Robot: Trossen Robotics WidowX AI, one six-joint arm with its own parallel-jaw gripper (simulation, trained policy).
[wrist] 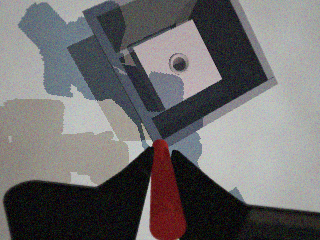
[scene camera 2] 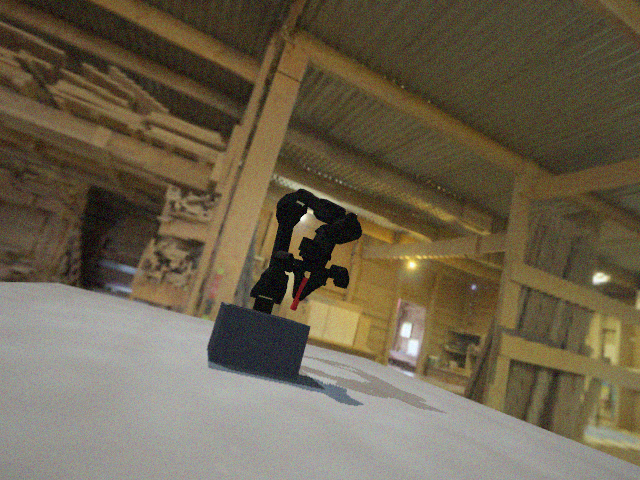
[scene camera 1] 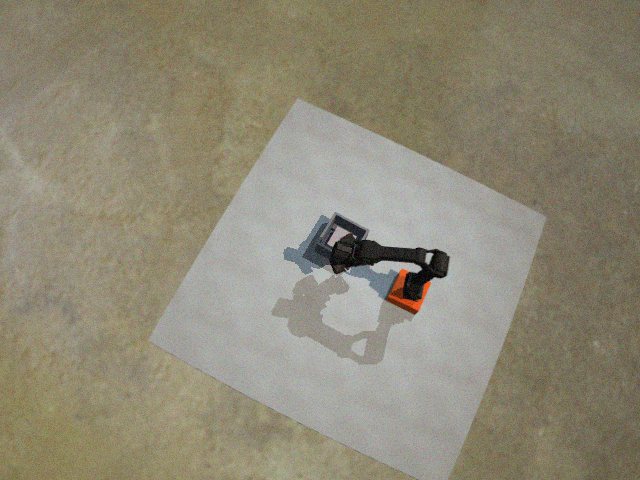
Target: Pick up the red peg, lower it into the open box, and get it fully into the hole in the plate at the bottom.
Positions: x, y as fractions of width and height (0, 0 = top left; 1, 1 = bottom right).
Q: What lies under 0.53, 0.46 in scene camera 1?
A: A dark box.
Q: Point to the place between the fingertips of my gripper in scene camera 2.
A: At 0.46, 0.62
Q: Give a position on a plate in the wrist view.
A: At 0.55, 0.27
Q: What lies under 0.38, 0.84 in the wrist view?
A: My gripper.
